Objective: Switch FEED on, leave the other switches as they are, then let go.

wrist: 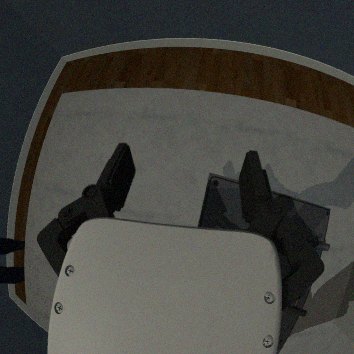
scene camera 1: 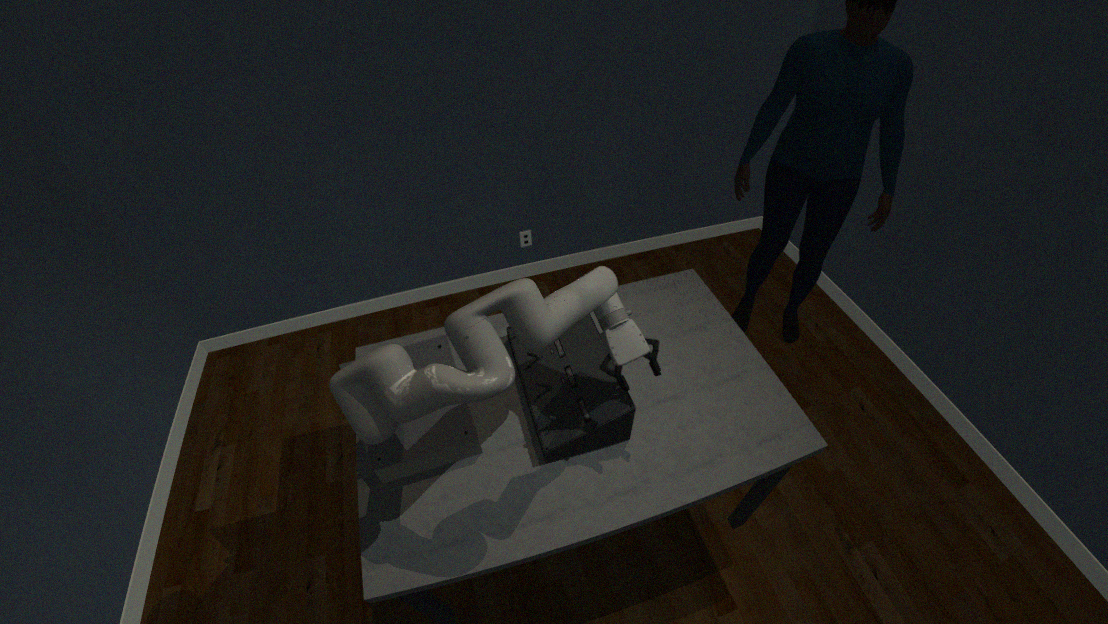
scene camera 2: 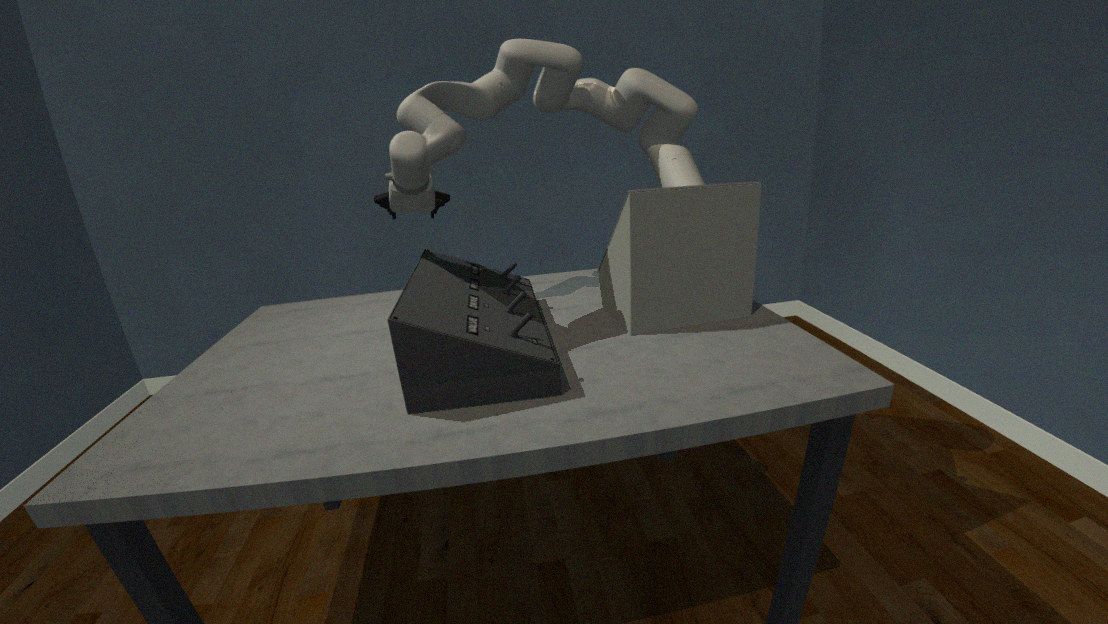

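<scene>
A dark switch box with a sloping top stands on the table. Several lever switches stick up from its slope; the nearest lever and the one behind it show in scene camera 2, and a lever shows past the right finger in the wrist view. Small pale labels, such as the nearest label, are too small to read, so I cannot tell which switch is FEED. My gripper is open, high above the table and apart from the levers.
A large pale block stands on the table near the arm's base, on the lever side of the box. A person stands beyond the table's far edge. The light is dim.
</scene>
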